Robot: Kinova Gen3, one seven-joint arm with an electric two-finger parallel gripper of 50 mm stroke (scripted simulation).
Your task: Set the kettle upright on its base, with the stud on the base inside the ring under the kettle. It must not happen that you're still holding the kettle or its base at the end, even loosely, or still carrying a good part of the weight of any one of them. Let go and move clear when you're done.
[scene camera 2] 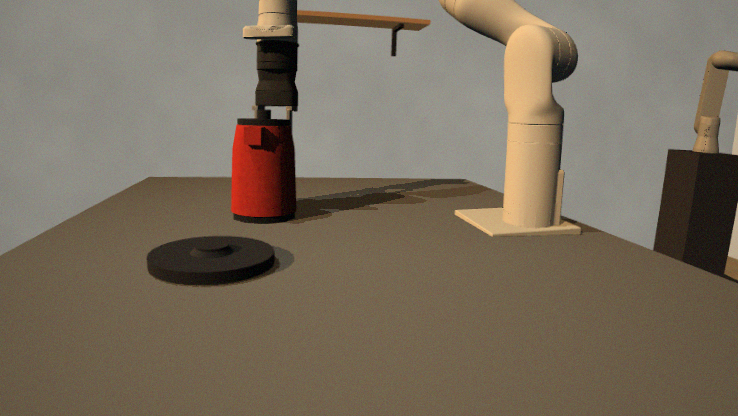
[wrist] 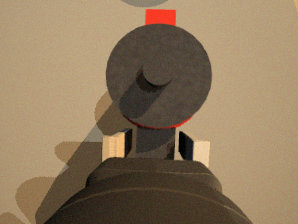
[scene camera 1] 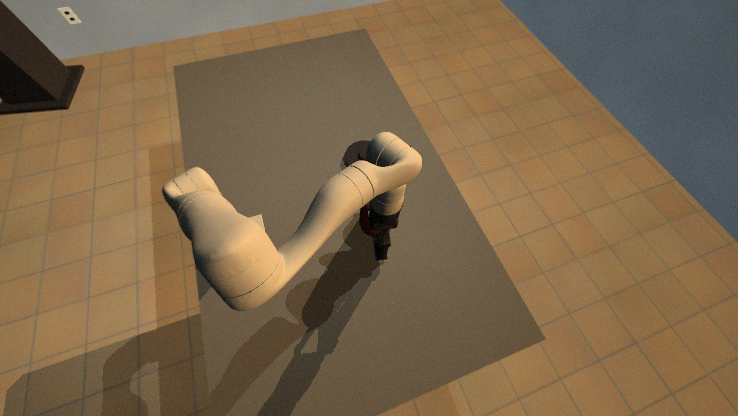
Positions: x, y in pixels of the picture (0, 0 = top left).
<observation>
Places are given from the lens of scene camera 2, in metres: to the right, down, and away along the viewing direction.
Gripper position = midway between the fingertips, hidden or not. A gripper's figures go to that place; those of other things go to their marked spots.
my gripper (scene camera 2: 273, 141): -0.18, -0.12, 0.86
black base (scene camera 2: 186, 261): -0.21, 0.06, 0.52
</observation>
